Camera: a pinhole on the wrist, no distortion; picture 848 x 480 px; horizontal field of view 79.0 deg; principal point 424.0 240.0 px. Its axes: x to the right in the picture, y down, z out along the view. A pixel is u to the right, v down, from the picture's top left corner.
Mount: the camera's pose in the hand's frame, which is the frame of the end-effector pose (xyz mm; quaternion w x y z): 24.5 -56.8 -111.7 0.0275 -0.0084 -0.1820 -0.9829
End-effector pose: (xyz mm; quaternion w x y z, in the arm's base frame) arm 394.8 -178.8 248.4 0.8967 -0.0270 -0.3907 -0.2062
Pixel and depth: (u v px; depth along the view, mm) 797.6 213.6 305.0
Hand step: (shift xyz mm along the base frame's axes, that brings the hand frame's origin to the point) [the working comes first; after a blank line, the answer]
In the camera's frame: 221.5 -15.7 305.0

-217.0 155.5 -12.8
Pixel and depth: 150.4 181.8 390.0
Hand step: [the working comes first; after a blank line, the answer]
In the camera's frame: -207.5 -44.1 390.0

34.5 90.6 340.3
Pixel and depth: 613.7 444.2 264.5
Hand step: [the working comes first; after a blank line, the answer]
In the camera's frame: 97.6 105.0 264.5

-186.0 0.2 67.8
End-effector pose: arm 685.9 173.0 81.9 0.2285 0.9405 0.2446 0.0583
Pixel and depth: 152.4 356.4 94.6
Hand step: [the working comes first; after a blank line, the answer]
In the camera's frame: -50.0 21.4 94.6

45.3 75.2 -3.5
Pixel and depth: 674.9 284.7 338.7
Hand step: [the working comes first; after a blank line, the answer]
In the camera's frame: 165.2 29.4 338.7

-58.3 -176.8 -181.6
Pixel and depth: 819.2 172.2 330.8
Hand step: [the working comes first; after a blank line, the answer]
In the camera's frame: 254.2 -43.6 330.8

-120.1 -256.7 -125.9
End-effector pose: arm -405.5 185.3 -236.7 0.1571 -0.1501 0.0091 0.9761
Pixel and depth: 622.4 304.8 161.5
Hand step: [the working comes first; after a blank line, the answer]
In the camera's frame: 62.3 20.3 161.5

24.7 12.4 56.9
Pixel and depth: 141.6 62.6 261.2
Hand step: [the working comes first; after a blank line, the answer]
In the camera's frame: -143.4 -90.1 261.2

-216.2 -65.6 39.5
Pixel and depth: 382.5 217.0 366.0
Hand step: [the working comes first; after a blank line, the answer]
In the camera's frame: -29.5 -16.4 366.0

-143.2 -55.2 194.2
